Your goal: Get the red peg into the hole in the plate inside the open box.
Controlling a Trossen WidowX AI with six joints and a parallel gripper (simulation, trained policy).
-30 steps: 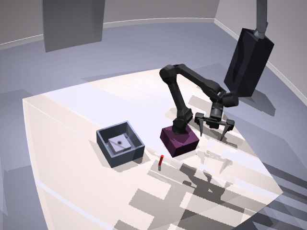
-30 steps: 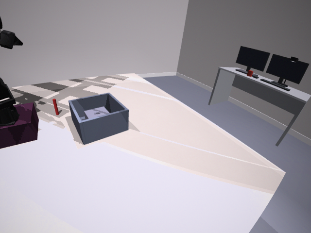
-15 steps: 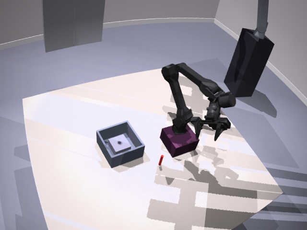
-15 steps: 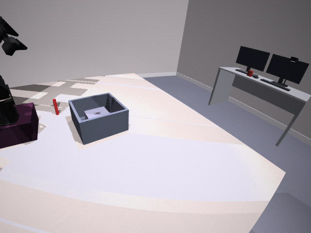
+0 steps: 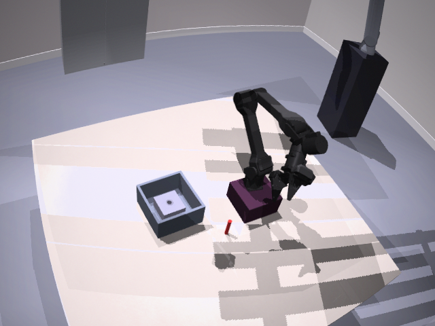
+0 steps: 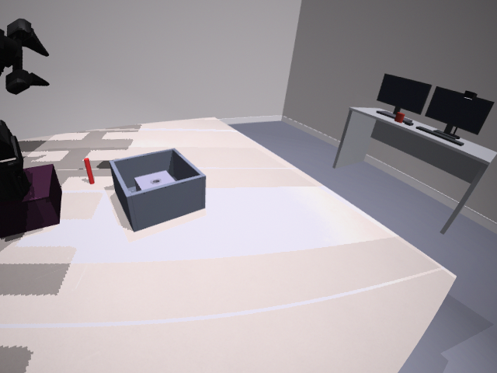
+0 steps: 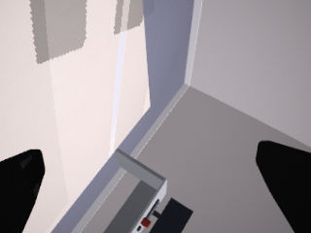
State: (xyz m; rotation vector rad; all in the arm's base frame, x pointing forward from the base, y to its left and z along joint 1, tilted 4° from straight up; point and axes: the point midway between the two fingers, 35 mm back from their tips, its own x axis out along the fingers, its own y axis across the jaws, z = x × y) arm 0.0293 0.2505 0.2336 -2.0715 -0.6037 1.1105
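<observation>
Now: the red peg 90 mm ahead of my gripper tip, 110 mm to the right of it and 270 mm below it. Round my gripper tip: pale plate: 280 mm ahead, 240 mm to the right, 270 mm below; then grey box: 280 mm ahead, 240 mm to the right, 290 mm below.
</observation>
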